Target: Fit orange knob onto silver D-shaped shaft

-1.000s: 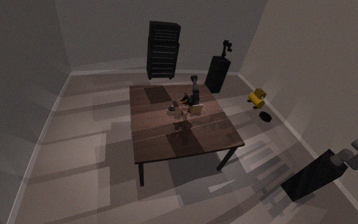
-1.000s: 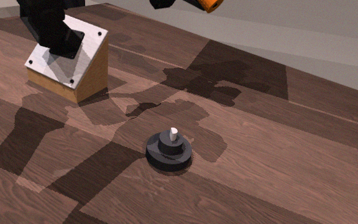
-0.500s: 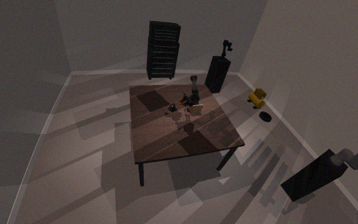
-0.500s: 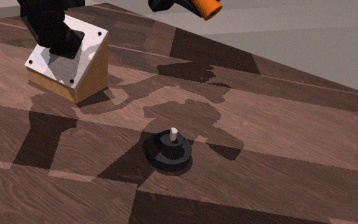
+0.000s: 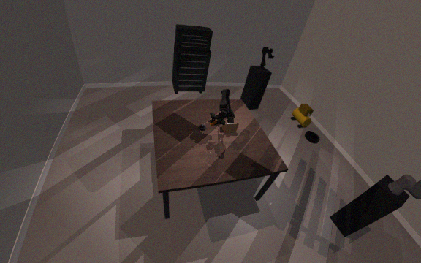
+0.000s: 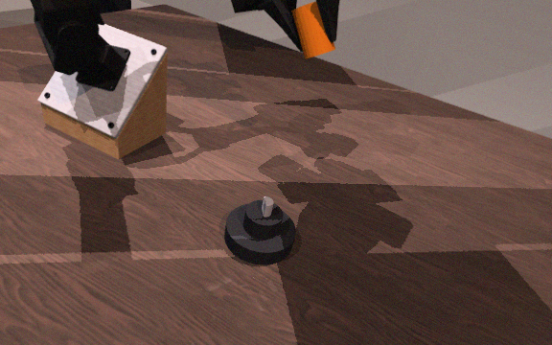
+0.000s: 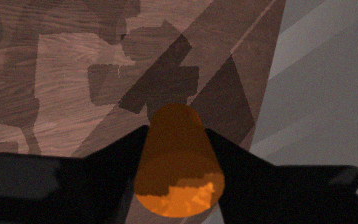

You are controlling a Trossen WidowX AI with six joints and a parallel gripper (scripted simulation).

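The orange knob lies 3 cm above my gripper tip and 2 cm behind it. Also, from my gripper tip: round dark pedestal (16 cm to the right, 16 cm below, 2 cm ahead).
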